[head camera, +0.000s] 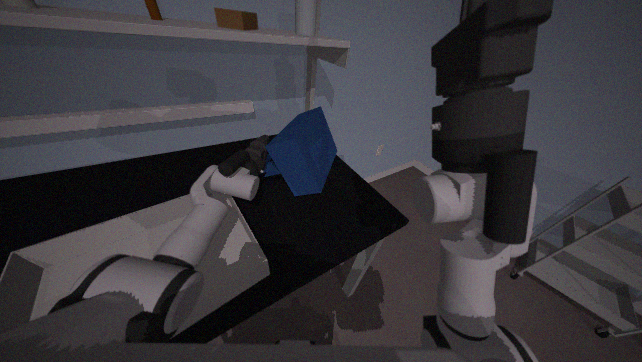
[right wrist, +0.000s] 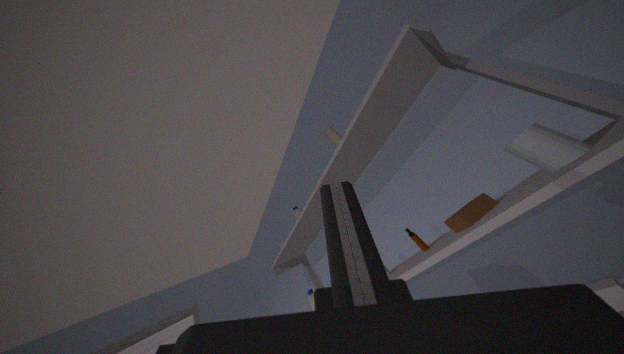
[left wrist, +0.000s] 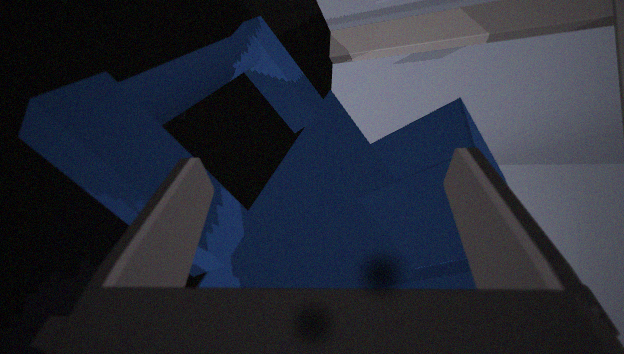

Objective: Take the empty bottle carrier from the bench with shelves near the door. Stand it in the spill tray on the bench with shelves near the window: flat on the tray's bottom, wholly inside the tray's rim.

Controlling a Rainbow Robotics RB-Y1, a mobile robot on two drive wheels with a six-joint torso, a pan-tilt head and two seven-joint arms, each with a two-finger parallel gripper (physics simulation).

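Frame: origin at the robot's base, x up, y left, z back, level; metres.
Where they show: left gripper, fingertip midpoint: (head camera: 264, 149) (left wrist: 323, 170); right gripper, fingertip midpoint: (right wrist: 336, 193).
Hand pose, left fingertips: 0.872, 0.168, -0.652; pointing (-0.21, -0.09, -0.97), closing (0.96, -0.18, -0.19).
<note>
Each offset is from my left fingertips to the top centre of the thing, as dx, dy, dz. "spot": to the spot under its first point. Level surfaces: height alone.
The blue bottle carrier (head camera: 305, 150) (left wrist: 350, 200) is tilted at the far right part of the black bench top @(dx -0.109) (head camera: 320, 225). Its square opening shows in the left wrist view. My left gripper (head camera: 263, 152) (left wrist: 323, 170) is open at the carrier's left side, its fingers apart in front of the blue surface, with nothing held. The carrier's underside and its contact with the bench are hidden. My right gripper (right wrist: 336, 193) is shut and empty, raised high and away from the carrier. A large pale tray-like box @(-0.033, +0.164, +0.411) (head camera: 125, 232) with raised walls lies under my left arm; I cannot tell whether it is the spill tray.
A shelf @(dx +0.346) (head camera: 280, 36) above the bench bears a brown box @(spot: +0.369, +0.057, -0.064) (head camera: 235, 19) (right wrist: 471, 212), an orange bottle @(spot: +0.367, +0.250, -0.036) (head camera: 154, 10) (right wrist: 419, 241) and a pale cylinder @(spot: +0.398, -0.130, -0.171) (head camera: 306, 15) (right wrist: 547, 147). A lower ledge (head camera: 200, 110) runs along the wall. A wheeled cart @(spot: -0.407, -1.801, -0.054) (head camera: 574, 227) stands at the right.
</note>
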